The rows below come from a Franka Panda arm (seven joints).
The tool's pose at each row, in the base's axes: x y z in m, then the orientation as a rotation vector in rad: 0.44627, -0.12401, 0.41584, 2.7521, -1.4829, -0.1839; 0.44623, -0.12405, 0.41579, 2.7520, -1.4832, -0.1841; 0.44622, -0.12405, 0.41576, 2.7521, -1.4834, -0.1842; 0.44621, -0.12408, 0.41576, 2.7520, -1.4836, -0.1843; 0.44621, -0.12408, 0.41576, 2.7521, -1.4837, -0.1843; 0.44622, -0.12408, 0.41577, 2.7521, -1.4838, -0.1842; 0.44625, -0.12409, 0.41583, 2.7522, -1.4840, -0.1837; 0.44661, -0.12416, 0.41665, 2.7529, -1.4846, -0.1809; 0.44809, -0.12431, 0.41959, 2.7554, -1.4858, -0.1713; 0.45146, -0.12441, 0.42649, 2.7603, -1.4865, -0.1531; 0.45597, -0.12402, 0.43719, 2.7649, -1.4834, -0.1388; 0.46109, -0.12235, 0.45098, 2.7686, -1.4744, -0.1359; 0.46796, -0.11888, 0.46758, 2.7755, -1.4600, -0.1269; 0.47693, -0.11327, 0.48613, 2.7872, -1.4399, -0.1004; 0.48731, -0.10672, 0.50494, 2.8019, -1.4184, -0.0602; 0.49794, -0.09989, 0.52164, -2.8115, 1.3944, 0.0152
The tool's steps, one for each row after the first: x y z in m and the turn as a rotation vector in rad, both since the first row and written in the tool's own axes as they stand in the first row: 0.00002, 0.00005, 0.00005, 0.0000, -0.0001, 0.0002; 0.00001, 0.00006, 0.00008, 0.0002, -0.0003, 0.0003; 0.00003, 0.00008, 0.00008, 0.0001, -0.0004, 0.0004; 0.00003, 0.00008, 0.00008, 0.0003, -0.0004, 0.0004; 0.00004, 0.00008, 0.00007, 0.0003, -0.0004, 0.0005; 0.00006, 0.00006, 0.00001, 0.0006, -0.0002, 0.0006; 0.00023, -0.00015, -0.00085, 0.0021, 0.0011, 0.0006; 0.00087, -0.00111, -0.00393, 0.0070, 0.0055, 0.0005; 0.00211, -0.00341, -0.01115, 0.0158, 0.0141, -0.0008; 0.00319, -0.00669, -0.02225, 0.0217, 0.0214, -0.0040; 0.00323, -0.01098, -0.03642, 0.0213, 0.0237, -0.0101; 0.00245, -0.01754, -0.05348, 0.0226, 0.0295, -0.0201; 0.00083, -0.02690, -0.07261, 0.0300, 0.0448, -0.0348; -0.00082, -0.03793, -0.09210, 0.0433, 0.0669, -0.0513; -0.00237, -0.04946, -0.10951, 0.0595, 0.0908, -0.0678
